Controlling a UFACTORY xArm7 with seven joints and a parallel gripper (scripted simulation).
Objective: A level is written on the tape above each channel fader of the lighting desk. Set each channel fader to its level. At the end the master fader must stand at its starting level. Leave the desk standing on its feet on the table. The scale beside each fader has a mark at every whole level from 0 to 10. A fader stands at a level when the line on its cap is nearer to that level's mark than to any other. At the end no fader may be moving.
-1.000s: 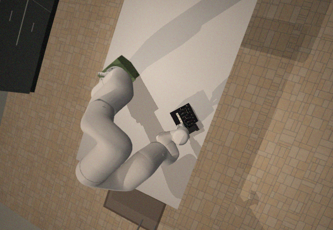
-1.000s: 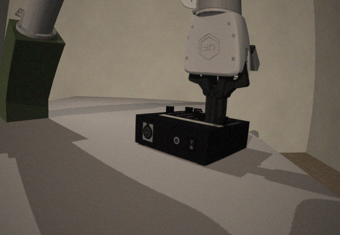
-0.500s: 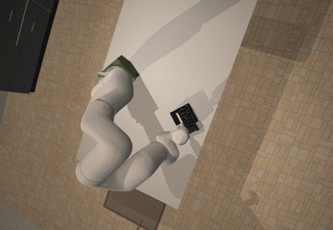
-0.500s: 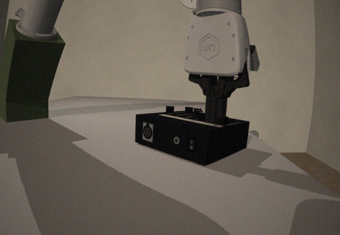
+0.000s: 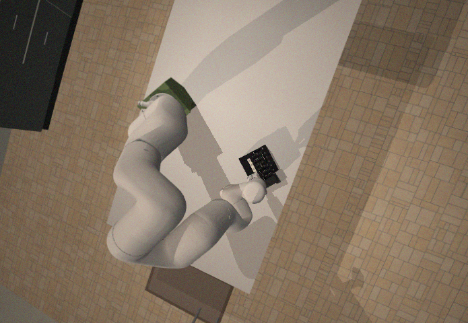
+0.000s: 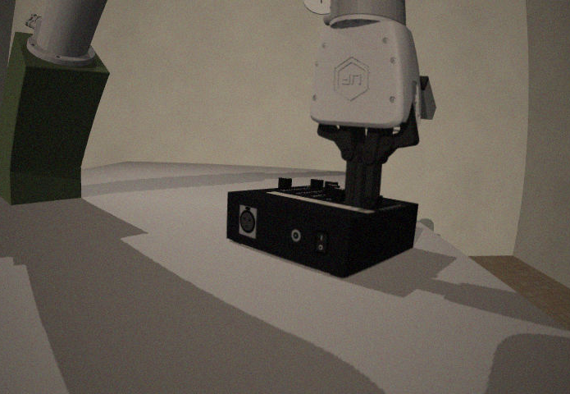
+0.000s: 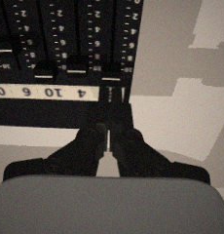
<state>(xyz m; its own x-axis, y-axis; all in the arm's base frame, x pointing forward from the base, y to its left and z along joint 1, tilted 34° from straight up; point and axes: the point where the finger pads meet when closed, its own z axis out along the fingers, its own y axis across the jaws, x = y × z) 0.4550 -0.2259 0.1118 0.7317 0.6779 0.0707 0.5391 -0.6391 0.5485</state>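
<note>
Right now the master fader cap is 130 mm to the left of my hand, 50 mm behind it and 10 mm below it.
</note>
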